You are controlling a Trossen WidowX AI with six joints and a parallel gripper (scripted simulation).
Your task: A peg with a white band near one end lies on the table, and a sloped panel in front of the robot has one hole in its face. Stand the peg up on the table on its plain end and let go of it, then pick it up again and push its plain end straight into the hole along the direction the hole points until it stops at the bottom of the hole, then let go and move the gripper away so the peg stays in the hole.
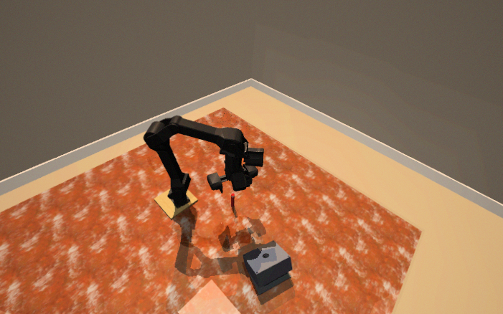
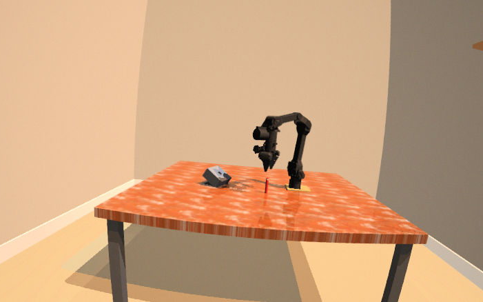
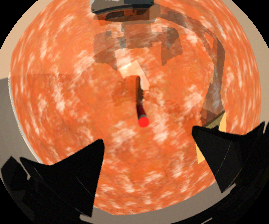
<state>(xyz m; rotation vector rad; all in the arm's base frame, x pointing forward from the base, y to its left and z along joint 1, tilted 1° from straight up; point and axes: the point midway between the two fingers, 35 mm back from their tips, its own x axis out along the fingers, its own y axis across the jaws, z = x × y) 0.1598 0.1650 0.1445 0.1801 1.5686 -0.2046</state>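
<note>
My gripper tip is 6 cm above the red peg. Round my gripper tip: sloped panel (28 cm ahead, 8 cm below, 6 cm to the right).
</note>
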